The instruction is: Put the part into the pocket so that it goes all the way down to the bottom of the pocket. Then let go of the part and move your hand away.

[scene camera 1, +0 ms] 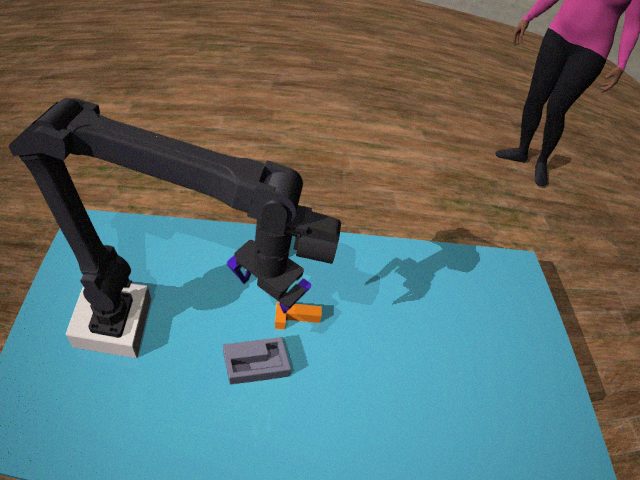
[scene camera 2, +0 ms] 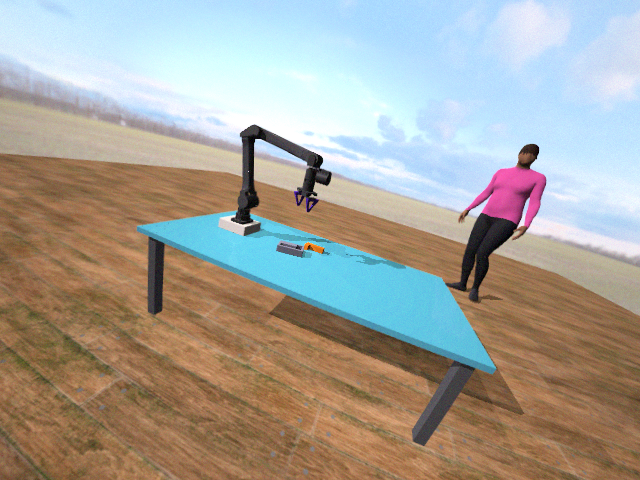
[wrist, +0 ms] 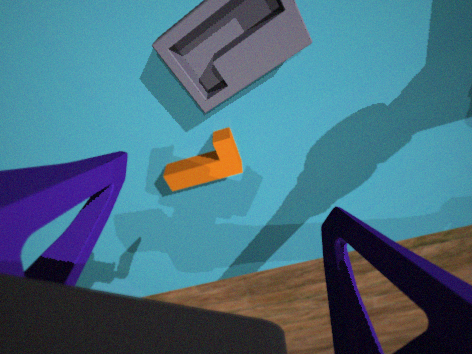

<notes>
My gripper is open, holding nothing. An orange L-shaped block rests on the table. Also in view: a grey pocket block.
My gripper is seen too in the wrist view.
</notes>
